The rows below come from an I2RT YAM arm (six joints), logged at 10 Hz.
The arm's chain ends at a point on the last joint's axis. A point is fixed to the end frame.
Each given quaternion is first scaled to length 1.
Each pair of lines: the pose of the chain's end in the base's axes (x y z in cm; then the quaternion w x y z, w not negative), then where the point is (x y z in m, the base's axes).
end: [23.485 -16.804 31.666 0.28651 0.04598 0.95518 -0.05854]
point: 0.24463 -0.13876 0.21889
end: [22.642 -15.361 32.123 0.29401 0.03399 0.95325 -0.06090]
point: 0.23691 -0.12531 0.22325
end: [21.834 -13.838 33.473 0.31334 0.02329 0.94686 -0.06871]
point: 0.23215 -0.11215 0.23658
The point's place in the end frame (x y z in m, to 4 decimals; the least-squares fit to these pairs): 0.0475 0.0385 0.0823
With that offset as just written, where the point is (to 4 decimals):
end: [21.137 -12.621 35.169 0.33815 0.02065 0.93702 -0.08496]
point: 0.2303 -0.1034 0.2535
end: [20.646 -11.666 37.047 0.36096 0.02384 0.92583 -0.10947]
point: 0.2307 -0.0989 0.2725
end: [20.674 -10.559 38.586 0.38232 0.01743 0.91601 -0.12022]
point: 0.2352 -0.0903 0.2886
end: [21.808 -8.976 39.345 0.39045 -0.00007 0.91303 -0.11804]
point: 0.2473 -0.0745 0.2964
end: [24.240 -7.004 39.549 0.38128 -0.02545 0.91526 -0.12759]
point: 0.2687 -0.0573 0.2972
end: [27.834 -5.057 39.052 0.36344 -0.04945 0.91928 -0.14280]
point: 0.3003 -0.0417 0.2908
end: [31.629 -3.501 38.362 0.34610 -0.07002 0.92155 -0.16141]
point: 0.3343 -0.0308 0.2828
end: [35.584 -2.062 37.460 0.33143 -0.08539 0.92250 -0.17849]
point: 0.3708 -0.0207 0.2732
